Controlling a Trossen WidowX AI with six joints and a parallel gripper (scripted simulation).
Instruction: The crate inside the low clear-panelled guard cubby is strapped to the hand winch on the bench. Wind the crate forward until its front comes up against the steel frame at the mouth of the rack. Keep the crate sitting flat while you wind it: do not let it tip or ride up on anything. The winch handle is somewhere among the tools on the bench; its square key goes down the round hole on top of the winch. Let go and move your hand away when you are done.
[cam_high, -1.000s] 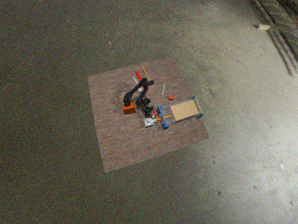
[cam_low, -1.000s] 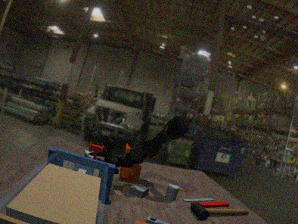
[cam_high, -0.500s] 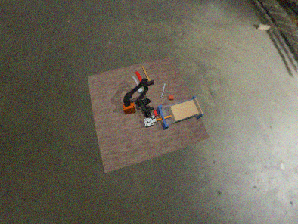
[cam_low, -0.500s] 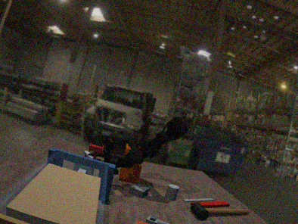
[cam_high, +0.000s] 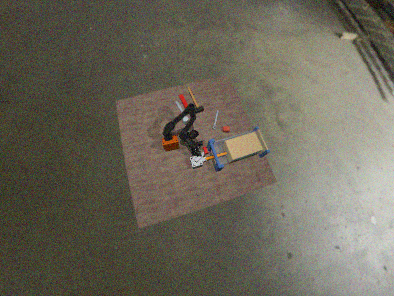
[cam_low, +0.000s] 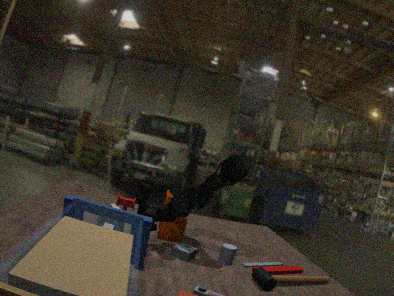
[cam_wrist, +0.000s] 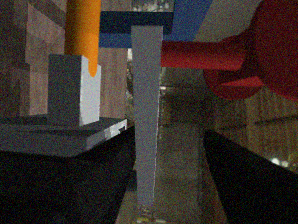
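Right now my gripper tip is 2 cm to the right of the winch handle and 1 cm short of it. Also, from my gripper tip: blue steel frame: 11 cm ahead, 3 cm below, 2 cm to the right; winch: 10 cm below, 6 cm behind, 2 cm to the right; red knob: 5 cm ahead, 3 cm to the left, 3 cm above.
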